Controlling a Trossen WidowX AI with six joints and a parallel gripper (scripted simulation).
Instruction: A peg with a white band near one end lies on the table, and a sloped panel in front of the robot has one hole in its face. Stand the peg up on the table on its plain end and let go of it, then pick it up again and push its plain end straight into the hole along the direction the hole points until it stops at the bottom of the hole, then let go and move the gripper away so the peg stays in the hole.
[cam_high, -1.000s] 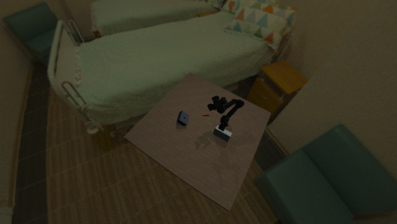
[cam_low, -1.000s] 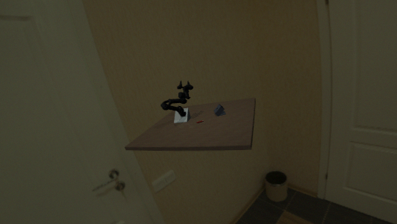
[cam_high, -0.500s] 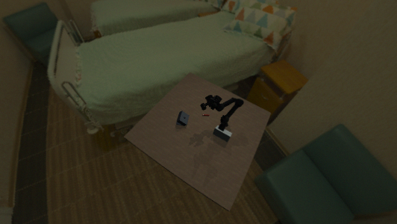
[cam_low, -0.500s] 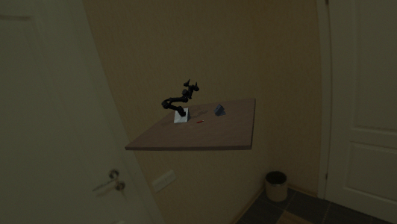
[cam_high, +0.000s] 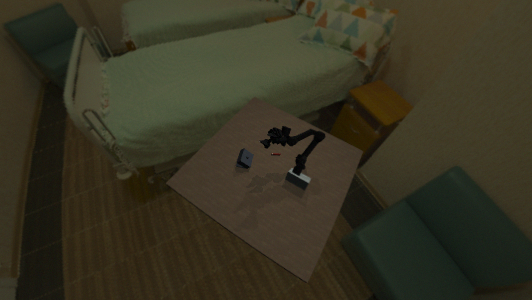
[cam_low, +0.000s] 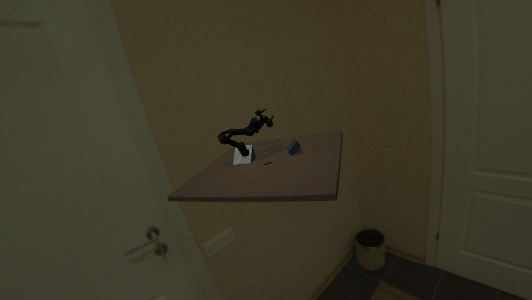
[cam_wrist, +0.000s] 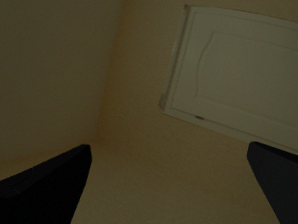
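My gripper tip is now 40 cm above the red peg, 18 cm to the left of it and 4 cm past it. Also, from my gripper tip: dark blue sloped panel (36 cm below, 14 cm ahead, 2 cm to the left).
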